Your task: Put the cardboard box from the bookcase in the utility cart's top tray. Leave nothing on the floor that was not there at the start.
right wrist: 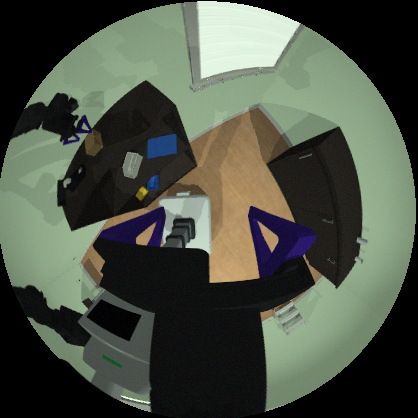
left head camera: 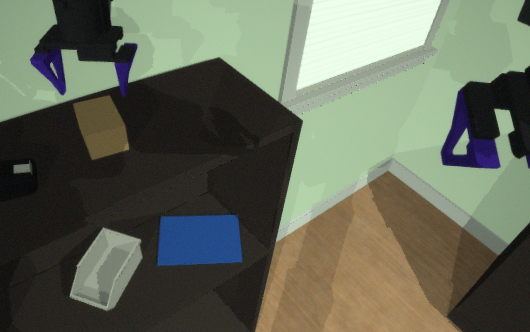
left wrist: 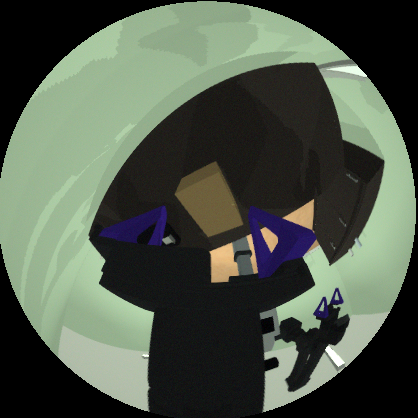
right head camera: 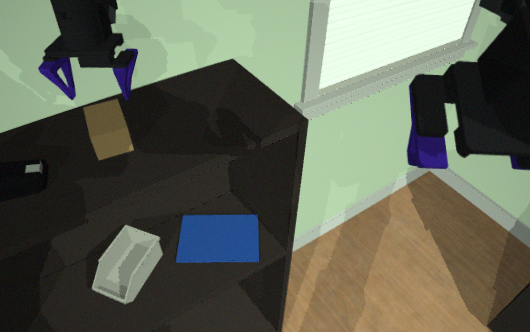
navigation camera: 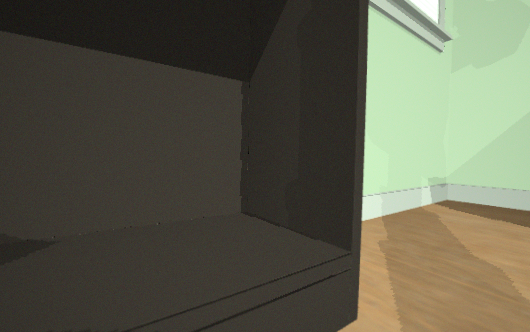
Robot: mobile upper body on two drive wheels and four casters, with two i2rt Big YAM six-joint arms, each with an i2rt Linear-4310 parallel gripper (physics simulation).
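Frame: origin at the left arm's base, x ahead, y left, z up, level; metres.
Seen in the pictures: left gripper, fingertip midpoint: (right wrist: 84,135) (left head camera: 94,94) (left wrist: 207,210) (right head camera: 100,98); right gripper, fingertip midpoint: (right wrist: 206,210) (left head camera: 486,160) (left wrist: 330,291) (right head camera: 461,159); right arm's base, origin of the base link: (left wrist: 292,331).
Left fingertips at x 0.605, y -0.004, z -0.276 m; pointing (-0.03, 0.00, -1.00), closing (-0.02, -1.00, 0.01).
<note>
Offsets run from my left fingertips to a thing's top centre. "pt": to the spot under its first point.
The cardboard box @(dx -0.019, dy -0.007, dz -0.024 m) (left head camera: 102,127) (right head camera: 108,130) (left wrist: 212,202) (right wrist: 93,143) sits on the top of the dark bookcase (left head camera: 175,100) (right head camera: 185,95) (left wrist: 240,115) (right wrist: 135,105) (navigation camera: 325,125), near its back edge. My left gripper (left head camera: 93,94) (right head camera: 100,98) (left wrist: 207,210) is open and empty above the box; in the left wrist view the box shows between and beyond its fingertips. My right gripper (right wrist: 206,210) is open and empty, away from the bookcase at the right of both head views. I cannot make out the utility cart in these views.
A pale open bin @(pt dx -0.028, dy +0.057, dz -0.478 m) (left head camera: 107,270) (right head camera: 127,265) and a flat blue item @(dx +0.071, dy -0.161, dz -0.482 m) (left head camera: 200,240) (right head camera: 218,238) (right wrist: 162,145) are on a lower shelf. A black object @(pt dx -0.137, dy +0.087, dz -0.055 m) (left head camera: 17,180) is left of the box. A dark cabinet (right wrist: 320,190) stands across the floor. A window (right wrist: 240,40) is on the wall.
</note>
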